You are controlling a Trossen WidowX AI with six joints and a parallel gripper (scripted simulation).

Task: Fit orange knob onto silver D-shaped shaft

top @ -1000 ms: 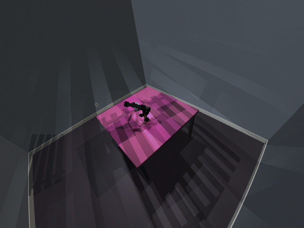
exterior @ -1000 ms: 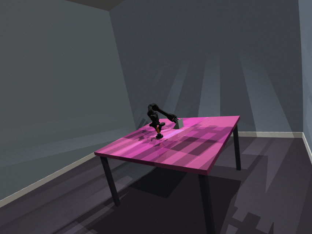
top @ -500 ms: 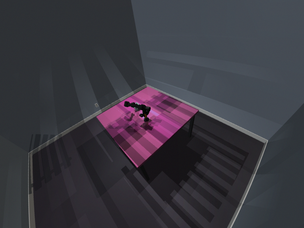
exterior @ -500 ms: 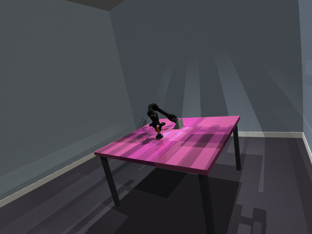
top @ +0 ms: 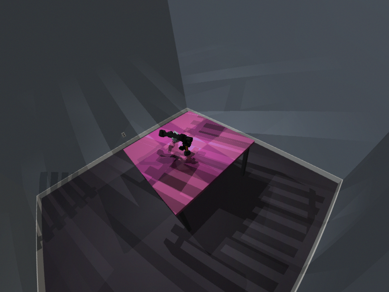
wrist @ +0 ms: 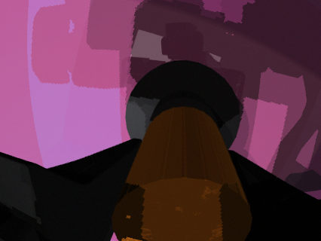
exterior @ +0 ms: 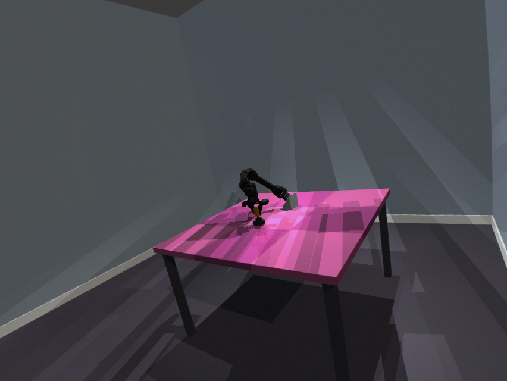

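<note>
Right now the orange knob is 3 cm above my gripper tip. From my gripper tip the other things lie so: round black pedestal (4 cm below).
</note>
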